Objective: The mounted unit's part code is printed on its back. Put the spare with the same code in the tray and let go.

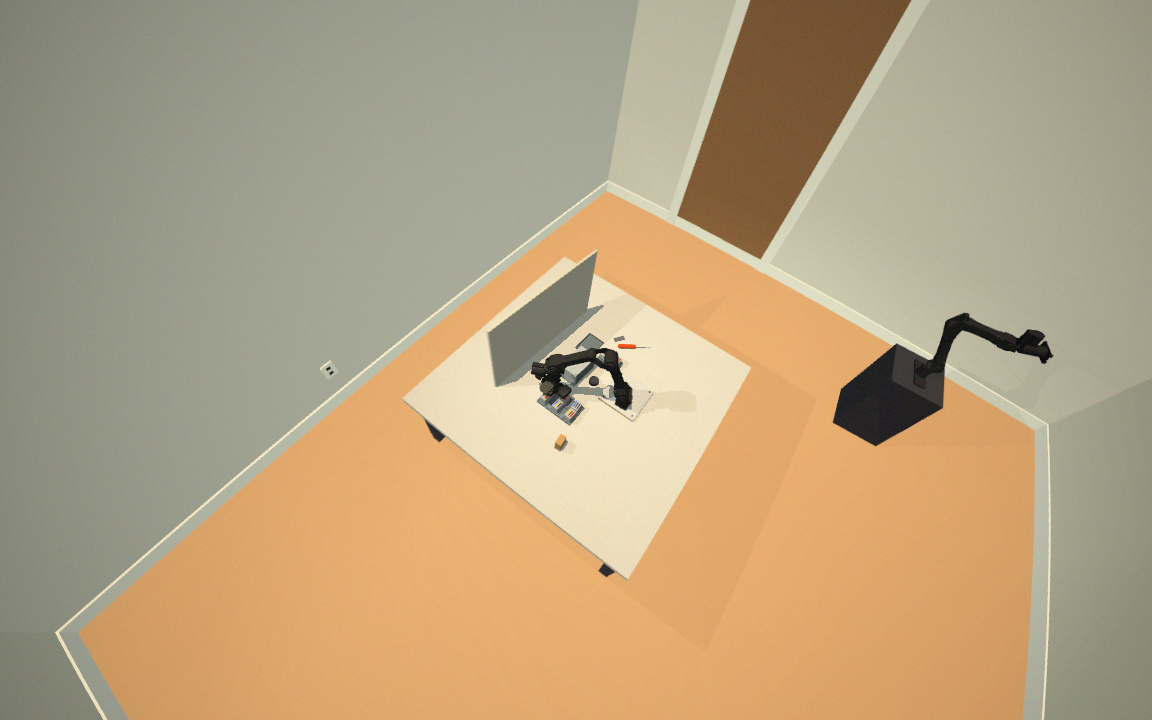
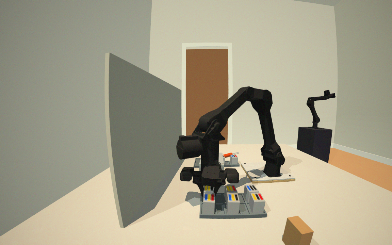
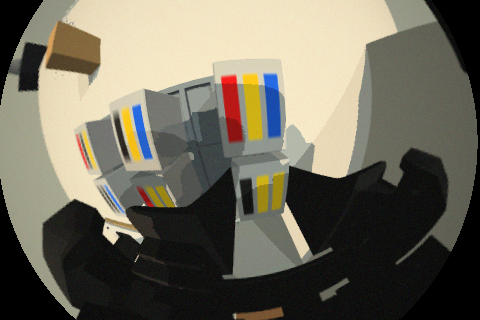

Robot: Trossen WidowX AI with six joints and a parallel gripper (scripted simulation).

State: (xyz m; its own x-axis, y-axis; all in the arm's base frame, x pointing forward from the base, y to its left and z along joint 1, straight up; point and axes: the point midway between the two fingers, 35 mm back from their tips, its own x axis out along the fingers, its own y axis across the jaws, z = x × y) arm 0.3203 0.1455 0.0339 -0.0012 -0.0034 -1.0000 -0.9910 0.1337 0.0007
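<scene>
My gripper tip is now 360 mm to the left of the grey tray and 10 mm above it. From my gripper tip the other things lie so: brown box 210 mm to the left, 180 mm behind, 20 mm above; black puck 170 mm to the right, 140 mm behind, 10 mm below; mounted unit 170 mm to the right, 30 mm behind, 30 mm above.
</scene>
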